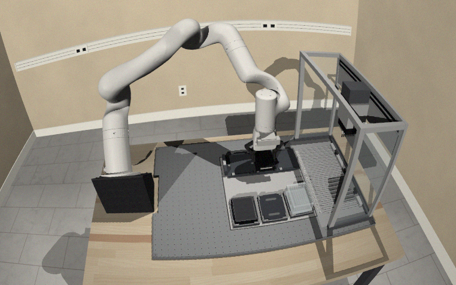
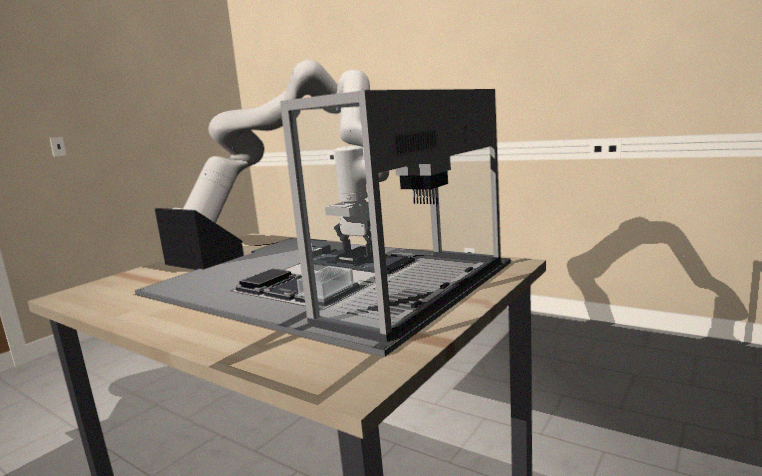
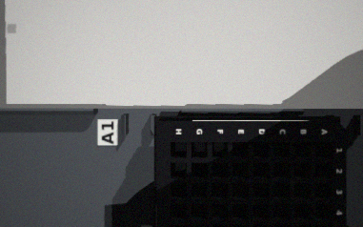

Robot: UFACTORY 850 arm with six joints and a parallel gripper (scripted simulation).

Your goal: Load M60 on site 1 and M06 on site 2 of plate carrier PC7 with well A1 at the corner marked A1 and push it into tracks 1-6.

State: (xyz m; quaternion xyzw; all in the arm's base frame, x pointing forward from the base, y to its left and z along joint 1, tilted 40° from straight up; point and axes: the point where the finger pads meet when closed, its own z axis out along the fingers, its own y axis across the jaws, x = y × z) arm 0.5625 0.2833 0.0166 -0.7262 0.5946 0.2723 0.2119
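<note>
The plate carrier PC7 lies 1 cm behind my hand and 2 cm below it. Round my hand: nest S1: 8 cm behind, 28 cm to the right, 3 cm below; then clear deep-well block M09: 13 cm ahead, 24 cm to the right, 1 cm below; then nest S2: 3 cm ahead, 26 cm to the right, 3 cm below.
</note>
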